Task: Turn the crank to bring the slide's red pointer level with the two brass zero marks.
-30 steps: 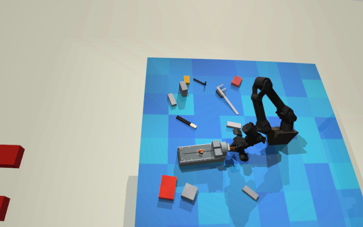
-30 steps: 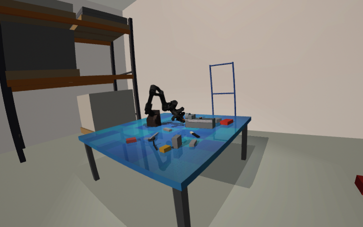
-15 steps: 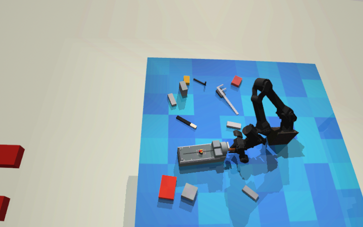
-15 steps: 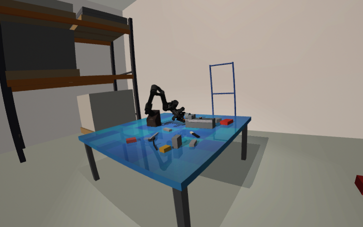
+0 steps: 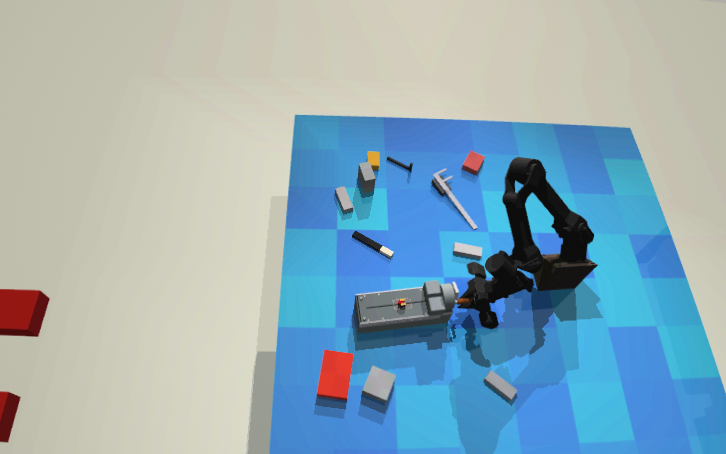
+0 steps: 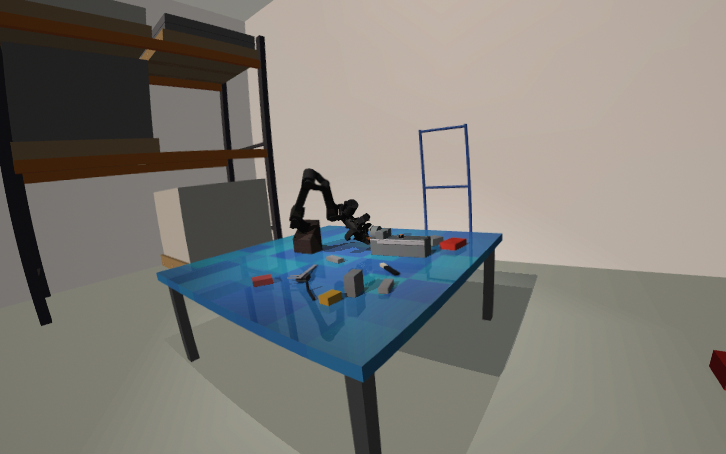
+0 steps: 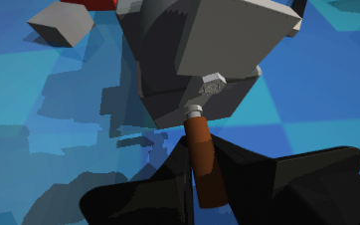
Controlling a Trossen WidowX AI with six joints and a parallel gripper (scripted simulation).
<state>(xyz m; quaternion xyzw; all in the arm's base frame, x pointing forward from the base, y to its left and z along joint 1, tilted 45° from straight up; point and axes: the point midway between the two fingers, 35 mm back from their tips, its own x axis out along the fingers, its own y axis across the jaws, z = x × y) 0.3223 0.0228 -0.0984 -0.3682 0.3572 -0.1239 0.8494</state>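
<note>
Now: the red pointer 17 cm ahead of my gripper tip and 5 cm above it. From my gripper tip the other things lie so: red block (53 cm to the right, 15 cm behind, 3 cm below); brown crank handle (2 cm behind, 2 cm above); black key (53 cm to the right, 9 cm ahead, 2 cm below).
</note>
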